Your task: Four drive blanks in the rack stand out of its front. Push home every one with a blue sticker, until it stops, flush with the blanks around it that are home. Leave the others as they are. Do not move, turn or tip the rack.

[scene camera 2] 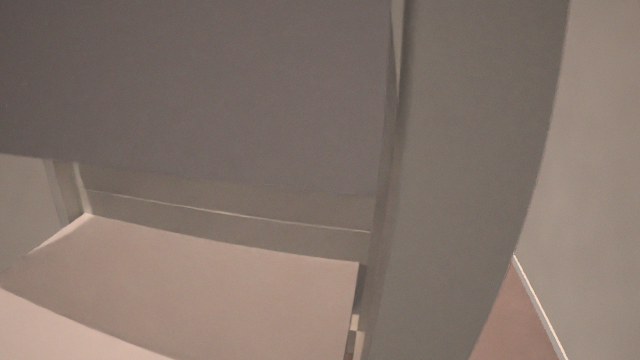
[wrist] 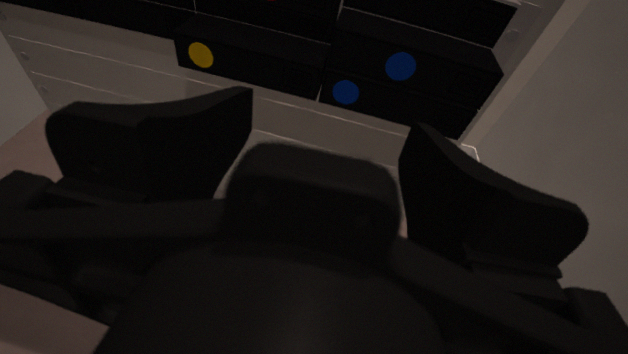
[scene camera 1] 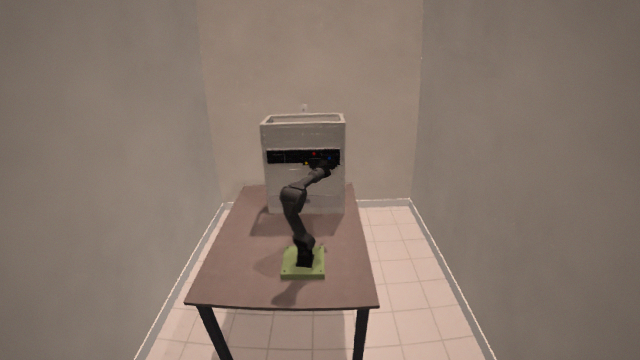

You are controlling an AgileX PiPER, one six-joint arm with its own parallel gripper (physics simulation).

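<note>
In the wrist view, the upper blue-stickered blank (wrist: 440, 77) (scene camera 1: 329, 158) is in the rack's (wrist: 125, 57) (scene camera 1: 300, 134) right column and stands out, with its top face showing. The lower blue-stickered blank (wrist: 390, 105) is directly below; its front looks about level with the upper one's. The yellow-stickered blank (wrist: 250, 70) (scene camera 1: 306, 163) stands out left of them. The red sticker (wrist: 270, 0) (scene camera 1: 314, 153) is cut by the wrist view's top edge; how far its blank stands out is unclear there. My gripper (wrist: 328, 125) (scene camera 1: 328, 164) is open and empty, below and in front of the blue-stickered blanks.
The rack stands upright at the far end of the brown table (scene camera 1: 240, 255). The arm's green base plate (scene camera 1: 290, 272) is near the table's front. Walls stand on both sides. Scene camera 2 shows large plain grey surfaces close up; the blanks and gripper do not show there.
</note>
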